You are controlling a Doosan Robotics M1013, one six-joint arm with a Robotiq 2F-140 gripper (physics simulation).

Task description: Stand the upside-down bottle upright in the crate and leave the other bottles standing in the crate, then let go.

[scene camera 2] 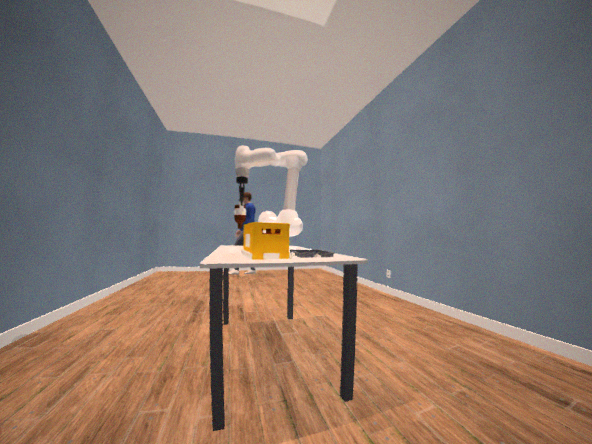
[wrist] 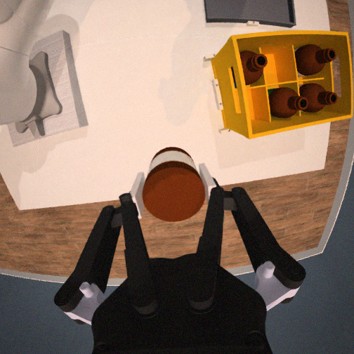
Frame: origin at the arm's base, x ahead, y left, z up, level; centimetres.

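Seen in the pictures: gripper, fingertip midpoint: (scene camera 2: 241, 211).
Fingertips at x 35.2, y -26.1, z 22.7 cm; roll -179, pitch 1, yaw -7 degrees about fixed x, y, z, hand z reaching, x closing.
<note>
Offsets run from my fingertips to a thing's top centre. "spot": to the spot under its first point. Level surfaces: height alone.
The upside-down bottle @[dx -0.2, dy -0.7, dz +4.2 cm] (scene camera 2: 240, 218) (wrist: 174, 195) is brown with a white label band. Its base faces up toward the wrist camera and its neck points down. My gripper (scene camera 2: 240, 205) (wrist: 172, 176) is shut on it, a pad on each side, and holds it in the air beside the crate, to its left in the scene view. The yellow crate @[dx +28.7, dy +8.8, dz -9.4 cm] (scene camera 2: 270, 246) (wrist: 242, 125) stands on the table. Several brown bottles (wrist: 287, 102) stand in its compartments, necks up; two compartments, one in the middle and one at a corner, show no bottle. The held bottle's neck is hidden in the wrist view.
A dark grey tray @[spot: dx +42.5, dy +31.1, dz -24.7 cm] (scene camera 2: 312, 253) (wrist: 250, 10) lies beside the crate on the white table @[dz -26.9 cm] (scene camera 2: 227, 255) (wrist: 125, 100). The robot's grey base plate (wrist: 72, 85) is at the left in the wrist view. A person in blue (scene camera 2: 250, 213) stands behind the table.
</note>
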